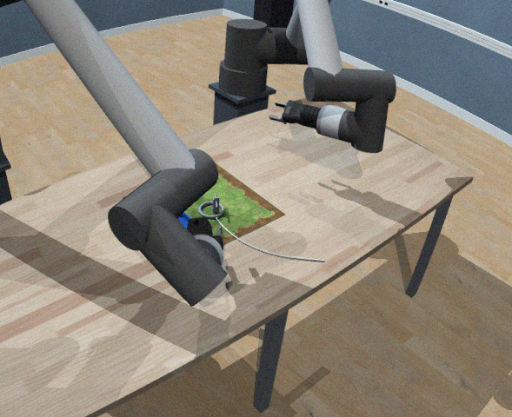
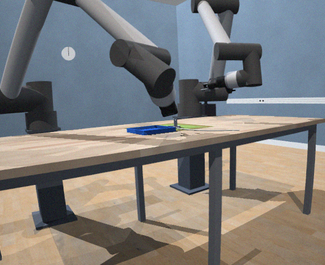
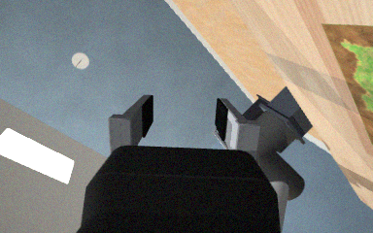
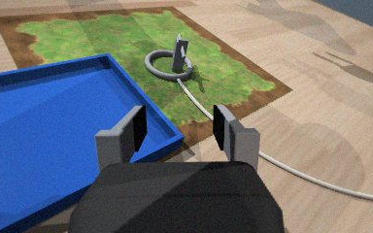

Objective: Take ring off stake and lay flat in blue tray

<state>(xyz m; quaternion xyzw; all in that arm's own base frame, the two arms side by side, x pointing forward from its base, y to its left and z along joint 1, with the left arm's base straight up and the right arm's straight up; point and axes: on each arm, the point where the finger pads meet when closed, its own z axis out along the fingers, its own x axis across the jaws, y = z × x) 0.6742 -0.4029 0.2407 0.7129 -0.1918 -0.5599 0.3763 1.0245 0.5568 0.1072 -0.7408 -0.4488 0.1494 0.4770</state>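
Note:
My right gripper is now 19 cm past the grey stake, 14 cm to the right of it and 8 cm above it. Round my right hand: mat (24 cm behind, 12 cm to the left, 12 cm below); grey ring (20 cm behind, 13 cm to the left, 10 cm below); blue tray (13 cm behind, 10 cm below, 5 cm to the right).

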